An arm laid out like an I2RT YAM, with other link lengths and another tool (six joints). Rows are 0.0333 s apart.
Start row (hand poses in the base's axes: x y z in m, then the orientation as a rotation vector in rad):
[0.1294, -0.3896, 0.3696, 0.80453, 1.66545, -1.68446]
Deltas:
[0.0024, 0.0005, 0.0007, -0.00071, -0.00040, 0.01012]
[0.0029, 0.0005, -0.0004, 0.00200, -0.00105, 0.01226]
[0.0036, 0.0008, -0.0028, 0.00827, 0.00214, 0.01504]
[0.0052, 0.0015, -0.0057, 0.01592, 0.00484, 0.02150]
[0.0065, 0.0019, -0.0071, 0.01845, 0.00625, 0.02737]
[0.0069, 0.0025, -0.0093, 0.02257, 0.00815, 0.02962]
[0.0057, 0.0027, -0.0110, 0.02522, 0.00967, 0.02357]
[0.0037, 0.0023, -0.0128, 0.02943, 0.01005, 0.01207]
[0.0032, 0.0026, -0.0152, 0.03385, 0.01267, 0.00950]
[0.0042, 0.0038, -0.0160, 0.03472, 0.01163, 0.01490]
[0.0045, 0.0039, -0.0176, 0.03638, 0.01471, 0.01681]
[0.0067, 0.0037, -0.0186, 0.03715, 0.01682, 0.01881]
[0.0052, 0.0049, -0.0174, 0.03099, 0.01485, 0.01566]
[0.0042, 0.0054, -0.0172, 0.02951, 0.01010, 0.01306]
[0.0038, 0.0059, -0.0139, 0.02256, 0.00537, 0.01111]
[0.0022, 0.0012, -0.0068, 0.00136, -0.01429, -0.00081]
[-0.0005, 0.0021, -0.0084, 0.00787, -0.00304, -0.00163]
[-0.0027, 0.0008, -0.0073, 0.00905, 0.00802, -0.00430]
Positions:
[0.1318, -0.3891, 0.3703, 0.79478, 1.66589, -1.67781]
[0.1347, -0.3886, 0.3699, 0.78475, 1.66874, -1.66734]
[0.1383, -0.3878, 0.3671, 0.77280, 1.68003, -1.65255]
[0.1435, -0.3863, 0.3614, 0.75639, 1.70103, -1.62947]
[0.1500, -0.3844, 0.3543, 0.73447, 1.72567, -1.60122]
[0.1569, -0.3819, 0.3450, 0.71094, 1.75514, -1.56921]
[0.1626, -0.3792, 0.3340, 0.69345, 1.78694, -1.53972]
[0.1663, -0.3769, 0.3212, 0.68898, 1.82132, -1.51425]
[0.1695, -0.3743, 0.3060, 0.68734, 1.86099, -1.48790]
[0.1737, -0.3705, 0.2900, 0.68098, 1.90073, -1.45617]
[0.1782, -0.3666, 0.2724, 0.67125, 1.94390, -1.42301]
[0.1849, -0.3629, 0.2538, 0.65817, 1.98896, -1.38845]
[0.1901, -0.3580, 0.2364, 0.64655, 2.02674, -1.35951]
[0.1943, -0.3526, 0.2192, 0.63955, 2.05905, -1.33017]
[0.1981, -0.3467, 0.2053, 0.63410, 2.08169, -1.30546]
[0.2003, -0.3455, 0.1985, 0.64311, 2.07122, -1.29642]
[0.1998, -0.3434, 0.1901, 0.64997, 2.07473, -1.28804]
[0.1971, -0.3426, 0.1828, 0.65461, 2.08784, -1.28635]

